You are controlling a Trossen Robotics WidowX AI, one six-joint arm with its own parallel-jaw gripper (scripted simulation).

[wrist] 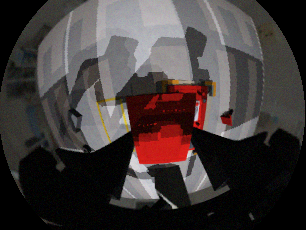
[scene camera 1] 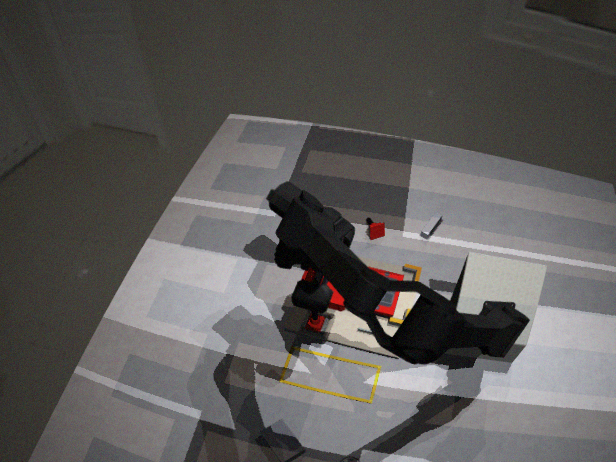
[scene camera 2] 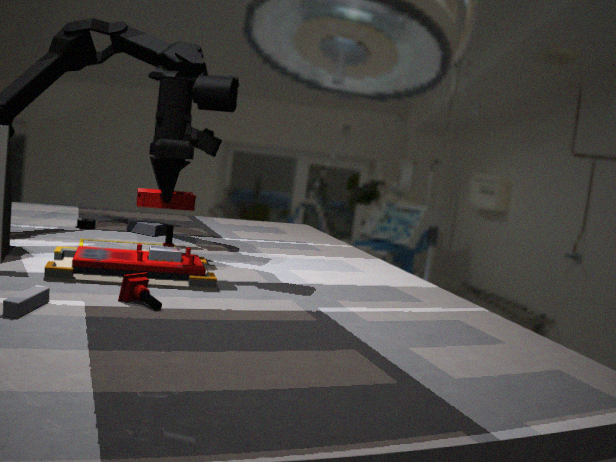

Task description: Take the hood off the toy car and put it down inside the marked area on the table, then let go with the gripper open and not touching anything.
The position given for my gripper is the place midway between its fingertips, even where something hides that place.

Observation:
My gripper (scene camera 2: pixel 165 199) holds a red hood (scene camera 2: pixel 145 197).
The red hood is seen too in the wrist view (wrist: pixel 162 124). My gripper is seen too in the wrist view (wrist: pixel 161 131) and in scene camera 1 (scene camera 1: pixel 325 288).

